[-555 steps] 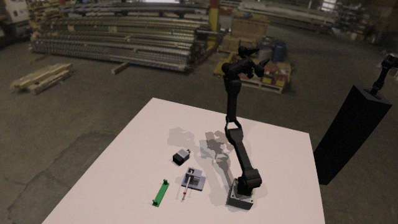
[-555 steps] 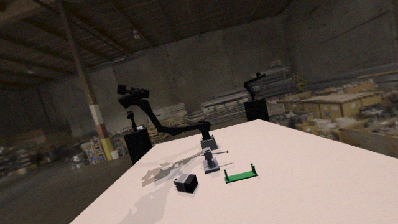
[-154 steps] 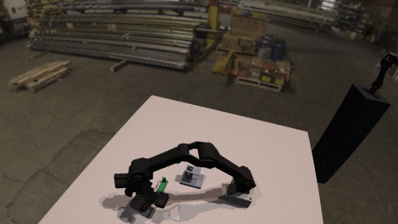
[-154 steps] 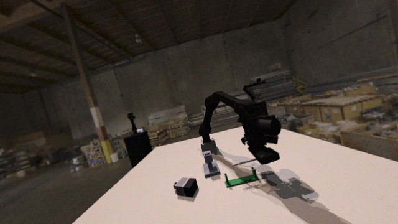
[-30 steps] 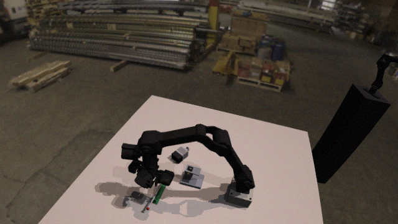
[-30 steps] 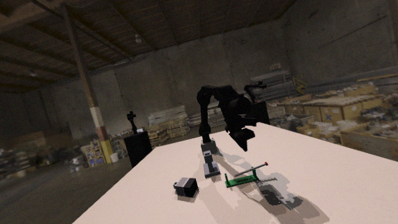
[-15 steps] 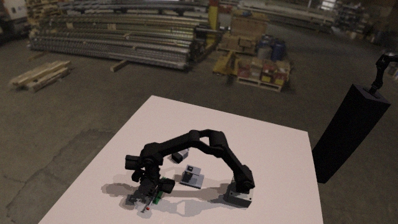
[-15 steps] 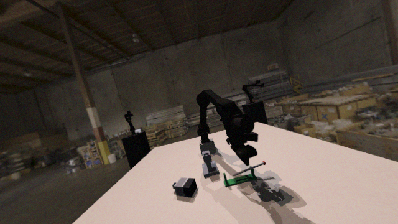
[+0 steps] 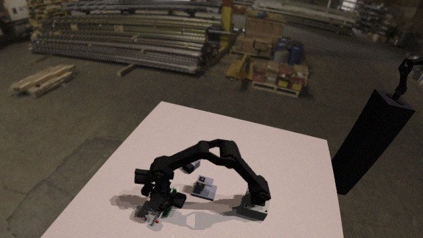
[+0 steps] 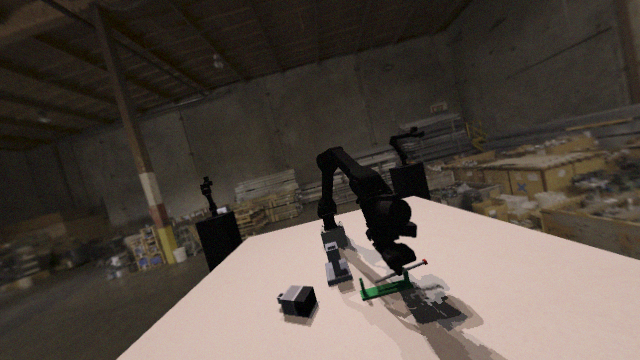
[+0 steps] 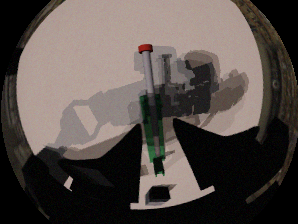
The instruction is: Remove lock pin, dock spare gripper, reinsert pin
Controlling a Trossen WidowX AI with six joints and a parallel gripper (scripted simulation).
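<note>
Right now the green cradle is 40 mm to the right of my gripper tip and 20 mm below it. Round my gripper tip: grey mount 140 mm behind, 150 mm to the right; then spare gripper 40 mm behind, 300 mm to the right, 30 mm below.
</note>
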